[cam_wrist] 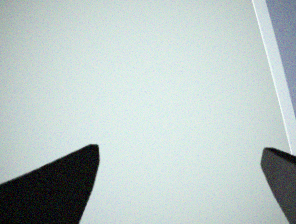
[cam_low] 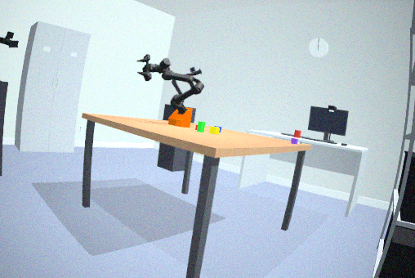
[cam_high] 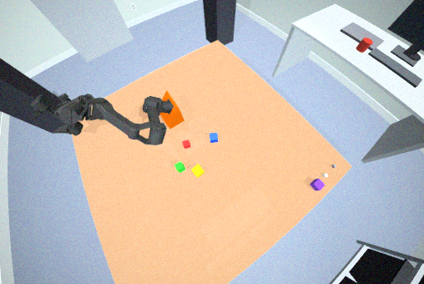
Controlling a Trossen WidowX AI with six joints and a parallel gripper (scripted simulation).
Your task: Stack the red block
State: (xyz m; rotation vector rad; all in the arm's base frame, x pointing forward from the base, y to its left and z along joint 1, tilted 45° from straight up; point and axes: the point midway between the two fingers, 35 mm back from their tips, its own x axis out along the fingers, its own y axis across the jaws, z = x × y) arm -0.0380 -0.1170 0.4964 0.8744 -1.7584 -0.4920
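Now: gripper tip 44 cm to the right of the red block, 36 cm above it and 26 cm short of it. The rest, counted from my gripper tip: purple block: 86 cm to the left, 83 cm ahead, 35 cm below; yellow block: 42 cm ahead, 41 cm to the left, 35 cm below; blue block: 58 cm to the left, 35 cm below, 32 cm ahead.
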